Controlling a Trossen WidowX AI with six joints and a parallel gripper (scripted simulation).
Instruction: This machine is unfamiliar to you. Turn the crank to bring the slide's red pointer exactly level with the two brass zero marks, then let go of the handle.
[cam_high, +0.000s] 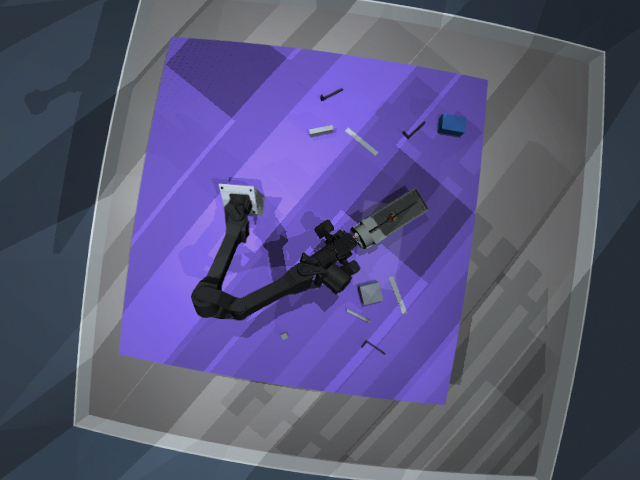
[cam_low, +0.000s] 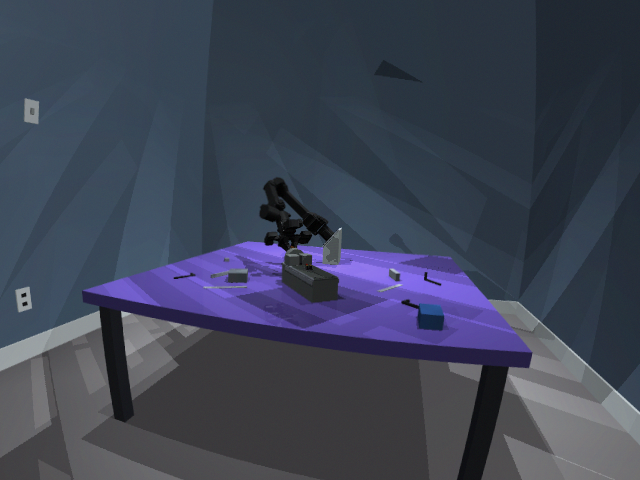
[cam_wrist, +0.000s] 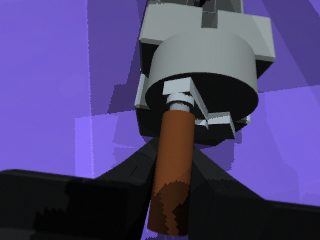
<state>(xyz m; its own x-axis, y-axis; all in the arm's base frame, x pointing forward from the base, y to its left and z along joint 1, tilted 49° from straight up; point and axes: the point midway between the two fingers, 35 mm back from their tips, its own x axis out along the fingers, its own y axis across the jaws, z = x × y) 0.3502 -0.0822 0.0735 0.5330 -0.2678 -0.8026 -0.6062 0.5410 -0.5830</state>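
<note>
Right now my gripper tip is 1 cm past the brown crank handle, 1 cm to the left of it and 3 cm below it. Round my gripper tip: dark L-shaped key (11 cm ahead, 39 cm to the right, 9 cm below); red pointer (13 cm ahead, 8 cm to the left, 1 cm below); grey block (10 cm ahead, 19 cm to the right, 7 cm below).
</note>
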